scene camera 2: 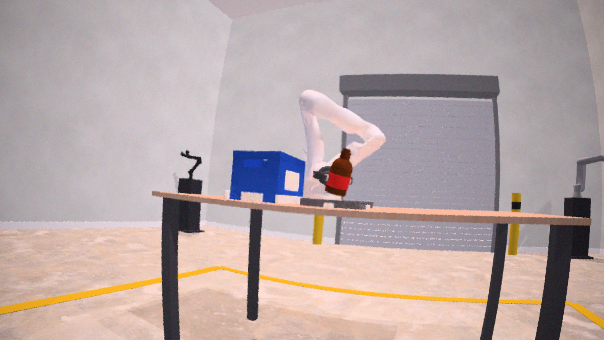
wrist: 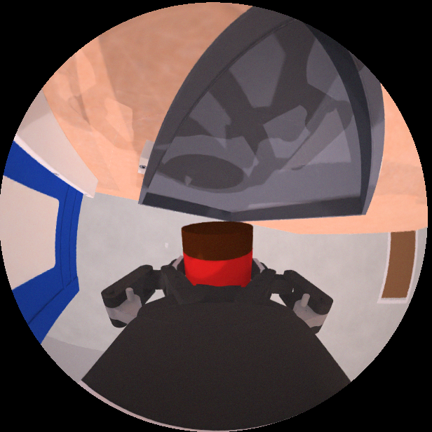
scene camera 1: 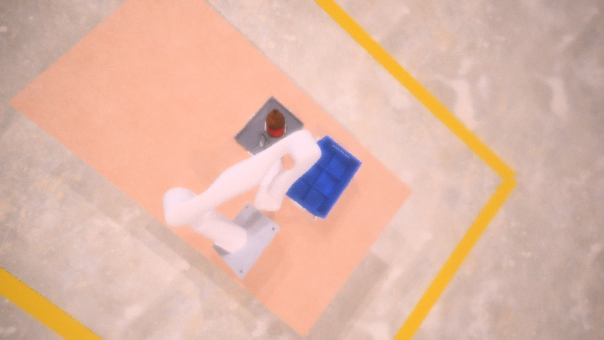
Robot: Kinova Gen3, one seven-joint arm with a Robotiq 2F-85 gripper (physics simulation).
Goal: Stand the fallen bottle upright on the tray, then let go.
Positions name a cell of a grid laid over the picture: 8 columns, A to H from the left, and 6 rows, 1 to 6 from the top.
Scene:
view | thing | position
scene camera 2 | brown bottle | E3
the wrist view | my gripper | E4
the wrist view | brown bottle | E4

